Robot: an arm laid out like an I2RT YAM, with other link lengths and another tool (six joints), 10 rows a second.
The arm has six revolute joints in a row. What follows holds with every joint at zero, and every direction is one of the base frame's. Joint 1 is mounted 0.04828 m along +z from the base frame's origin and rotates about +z. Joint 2 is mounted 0.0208 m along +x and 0.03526 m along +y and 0.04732 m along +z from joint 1 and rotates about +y. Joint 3 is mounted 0.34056 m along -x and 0.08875 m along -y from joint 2 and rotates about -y. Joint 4 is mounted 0.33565 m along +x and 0.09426 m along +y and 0.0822 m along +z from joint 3 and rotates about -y. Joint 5 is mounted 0.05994 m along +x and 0.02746 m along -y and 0.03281 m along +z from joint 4 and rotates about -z. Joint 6 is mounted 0.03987 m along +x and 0.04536 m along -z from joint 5 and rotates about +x. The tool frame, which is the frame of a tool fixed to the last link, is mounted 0.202 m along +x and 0.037 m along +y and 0.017 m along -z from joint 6; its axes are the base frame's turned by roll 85.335, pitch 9.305 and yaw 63.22 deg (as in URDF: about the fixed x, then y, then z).
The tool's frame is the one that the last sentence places.
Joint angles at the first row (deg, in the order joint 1, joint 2, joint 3, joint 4, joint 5, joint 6):
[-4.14 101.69 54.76 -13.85 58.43 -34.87]
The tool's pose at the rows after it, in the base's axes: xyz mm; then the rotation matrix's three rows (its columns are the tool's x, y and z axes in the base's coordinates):
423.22 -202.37 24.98; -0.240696 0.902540 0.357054; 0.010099 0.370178 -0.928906; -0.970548 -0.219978 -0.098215
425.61 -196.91 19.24; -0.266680 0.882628 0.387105; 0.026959 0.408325 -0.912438; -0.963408 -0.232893 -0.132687
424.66 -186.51 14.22; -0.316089 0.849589 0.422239; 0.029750 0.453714 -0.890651; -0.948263 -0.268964 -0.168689
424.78 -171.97 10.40; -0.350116 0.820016 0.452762; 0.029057 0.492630 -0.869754; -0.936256 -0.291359 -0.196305
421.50 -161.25 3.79; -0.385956 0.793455 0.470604; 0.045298 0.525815 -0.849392; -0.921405 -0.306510 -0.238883
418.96 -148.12 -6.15; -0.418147 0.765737 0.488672; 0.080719 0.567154 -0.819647; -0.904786 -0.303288 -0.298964
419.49 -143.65 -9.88; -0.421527 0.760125 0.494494; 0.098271 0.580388 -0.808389; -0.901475 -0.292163 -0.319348
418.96 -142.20 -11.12; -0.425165 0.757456 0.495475; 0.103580 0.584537 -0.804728; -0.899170 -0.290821 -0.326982
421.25 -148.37 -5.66; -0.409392 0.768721 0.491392; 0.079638 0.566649 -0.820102; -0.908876 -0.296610 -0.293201
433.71 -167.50 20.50; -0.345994 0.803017 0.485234; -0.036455 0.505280 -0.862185; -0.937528 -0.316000 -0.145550
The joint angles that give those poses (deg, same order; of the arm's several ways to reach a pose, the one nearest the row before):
[-4.12 101.69 54.74 -15.44 54.11 -37.36]
[-4.10 101.69 54.74 -15.53 51.90 -39.27]
[-3.22 101.69 54.74 -16.88 50.35 -41.30]
[-1.65 101.69 54.76 -18.41 49.34 -41.98]
[-0.97 101.69 54.76 -20.25 47.42 -42.44]
[-0.60 101.69 54.76 -21.93 44.07 -42.78]
[-0.62 101.69 54.76 -22.13 42.65 -42.76]
[-0.62 101.69 54.76 -22.35 42.22 -42.76]
[-0.60 101.69 54.74 -21.34 44.14 -42.81]
[0.16 101.69 54.63 -15.97 52.12 -44.60]

